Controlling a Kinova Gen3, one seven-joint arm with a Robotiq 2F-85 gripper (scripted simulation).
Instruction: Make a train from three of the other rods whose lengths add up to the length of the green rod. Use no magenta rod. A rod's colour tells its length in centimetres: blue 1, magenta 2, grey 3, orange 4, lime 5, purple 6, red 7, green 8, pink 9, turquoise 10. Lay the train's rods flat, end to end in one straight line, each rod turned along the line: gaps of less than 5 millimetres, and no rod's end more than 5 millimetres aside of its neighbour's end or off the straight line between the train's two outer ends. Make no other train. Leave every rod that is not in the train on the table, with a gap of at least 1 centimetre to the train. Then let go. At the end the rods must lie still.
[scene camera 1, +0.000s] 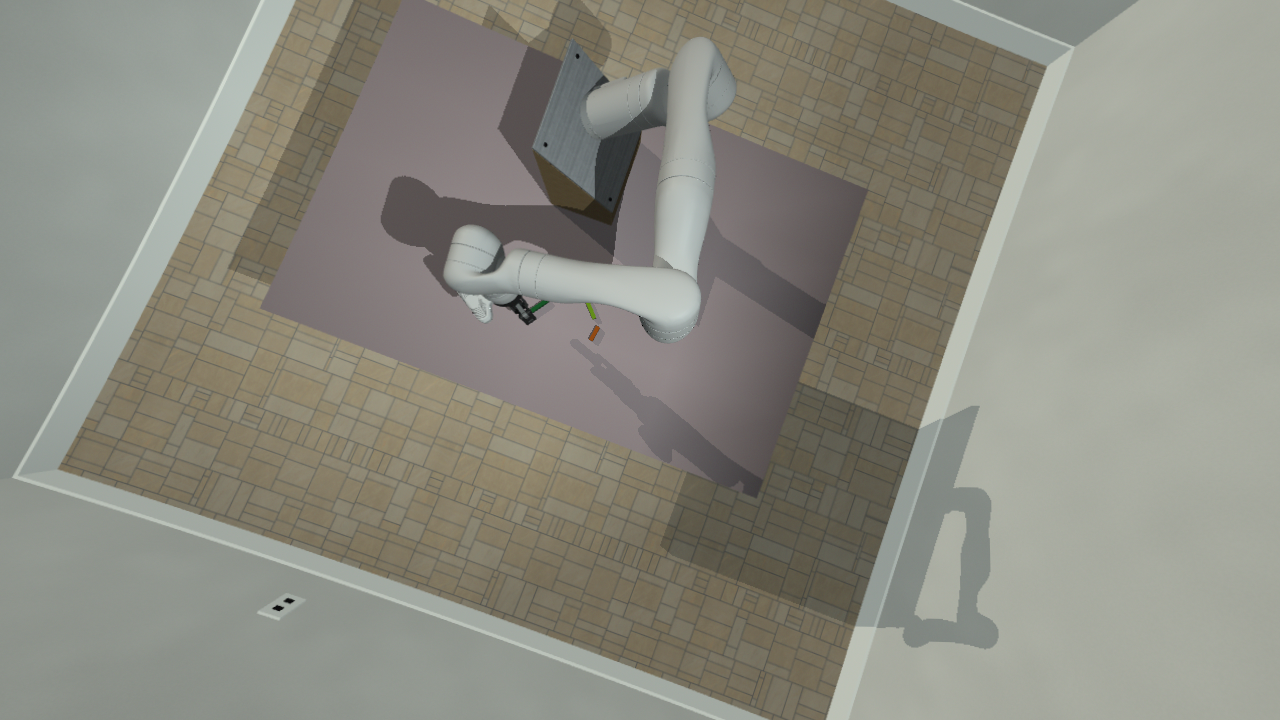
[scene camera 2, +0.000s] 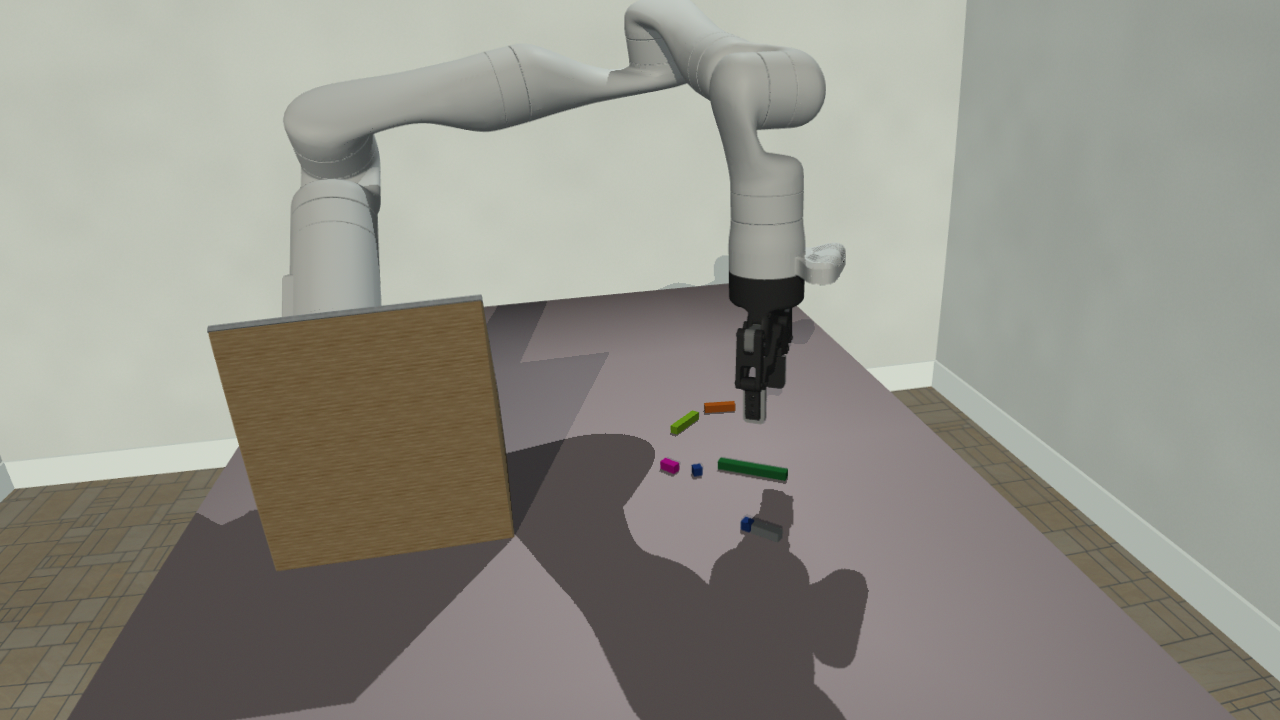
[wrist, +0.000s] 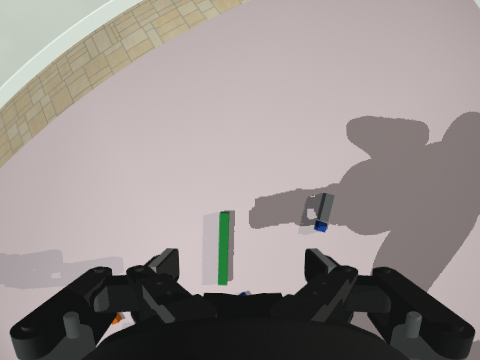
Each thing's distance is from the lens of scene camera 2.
my gripper (scene camera 2: 765, 403): 83 cm
green rod (scene camera 2: 772, 472): 88 cm
